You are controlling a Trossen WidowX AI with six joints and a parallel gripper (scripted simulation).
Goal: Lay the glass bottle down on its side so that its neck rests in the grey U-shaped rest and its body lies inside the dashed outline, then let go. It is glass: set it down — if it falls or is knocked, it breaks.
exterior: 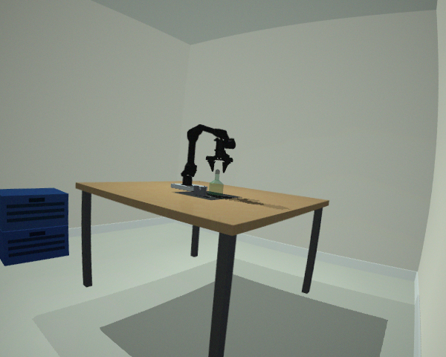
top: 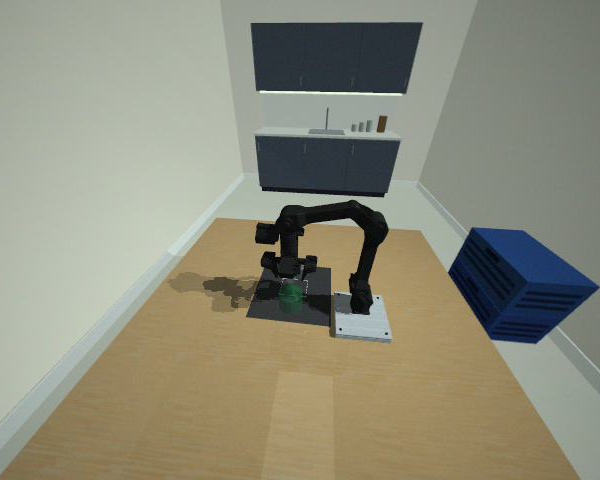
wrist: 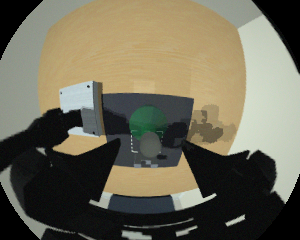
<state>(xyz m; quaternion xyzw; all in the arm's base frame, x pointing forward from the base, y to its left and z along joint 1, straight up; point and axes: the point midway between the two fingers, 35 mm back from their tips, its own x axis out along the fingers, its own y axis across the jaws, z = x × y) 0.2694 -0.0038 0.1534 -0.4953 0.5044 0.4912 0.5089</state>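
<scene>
Right now the green glass bottle is 50 mm below my gripper tip. From my gripper tip the other things lie so: dark mat 150 mm below, 80 mm to the right.
</scene>
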